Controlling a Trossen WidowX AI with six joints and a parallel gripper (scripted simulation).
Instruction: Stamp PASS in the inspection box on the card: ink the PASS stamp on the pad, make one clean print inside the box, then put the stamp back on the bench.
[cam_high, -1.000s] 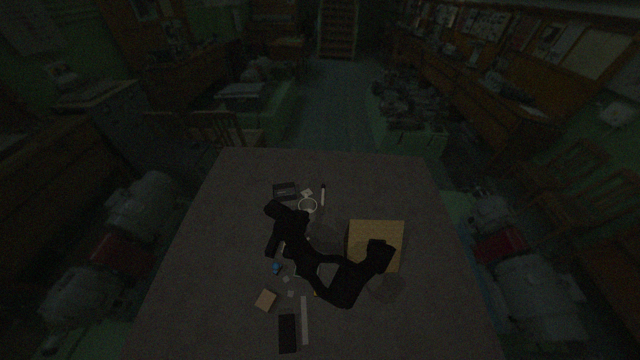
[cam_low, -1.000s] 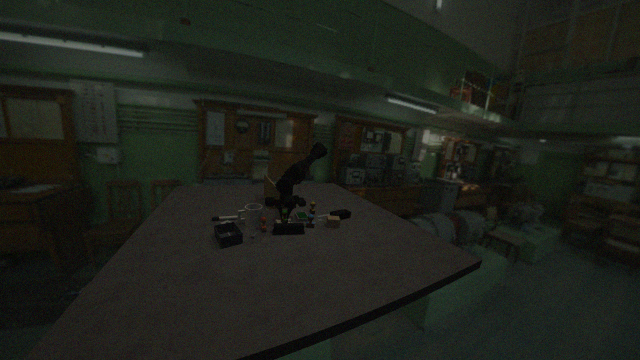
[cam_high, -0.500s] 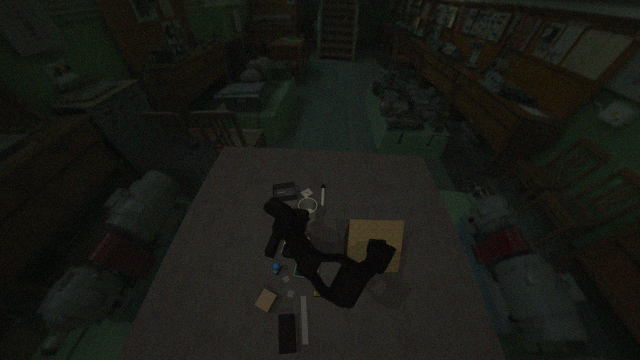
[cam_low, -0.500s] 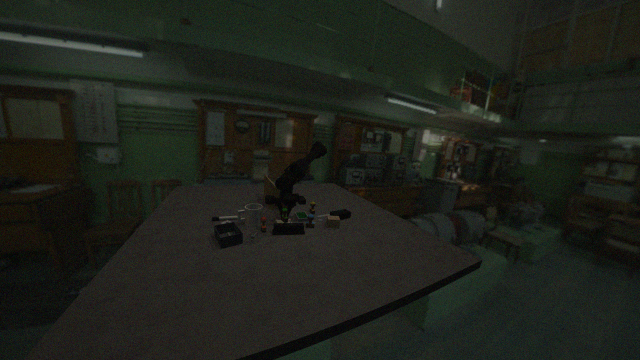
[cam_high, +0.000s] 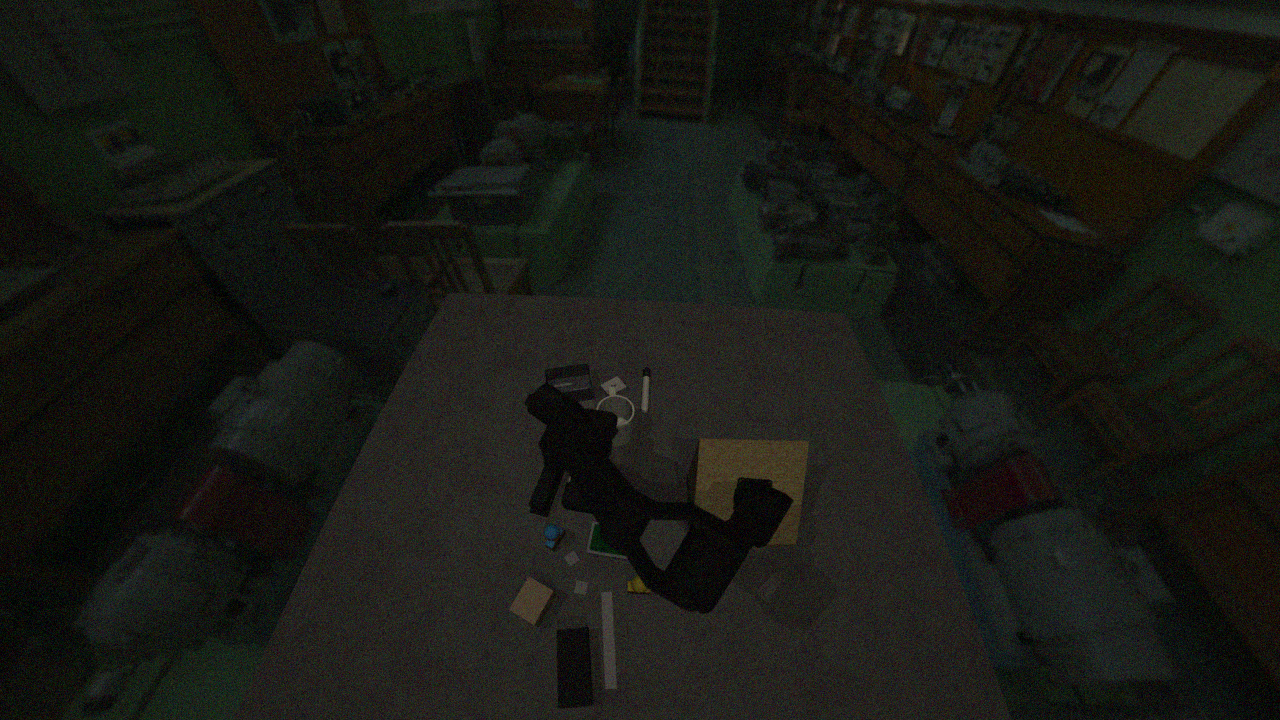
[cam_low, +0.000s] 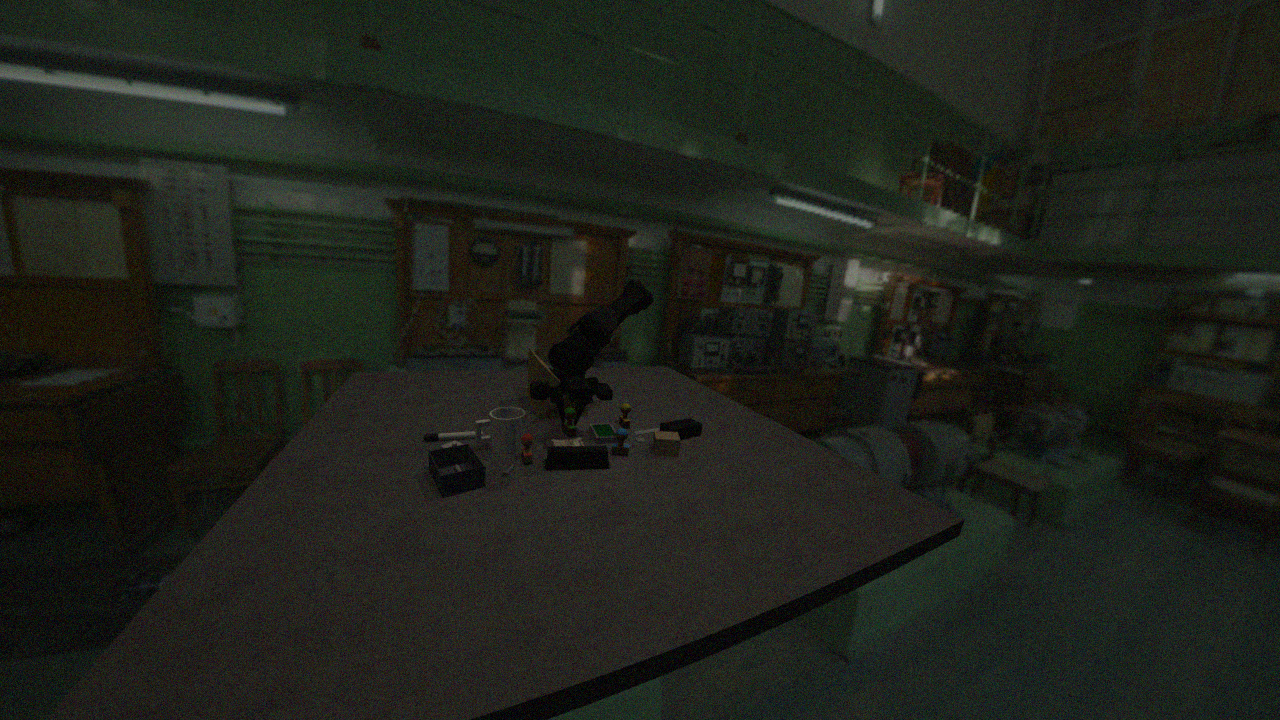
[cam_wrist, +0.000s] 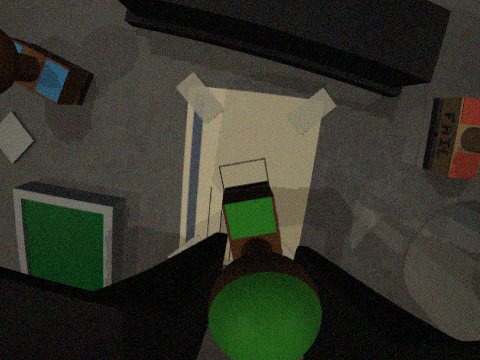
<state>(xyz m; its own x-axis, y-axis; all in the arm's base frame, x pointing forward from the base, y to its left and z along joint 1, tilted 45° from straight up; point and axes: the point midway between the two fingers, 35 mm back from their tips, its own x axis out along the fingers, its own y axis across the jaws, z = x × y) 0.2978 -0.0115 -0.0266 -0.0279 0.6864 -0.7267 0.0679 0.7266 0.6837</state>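
My gripper tip is now 60 mm short of the blue stamp, 110 mm to the right of it and 40 mm above it. The rest, counted from my gripper tip: long black bar: 90 mm ahead, 40 mm below; green stamp: right at my gripper tip; card: 10 mm ahead, 60 mm below.
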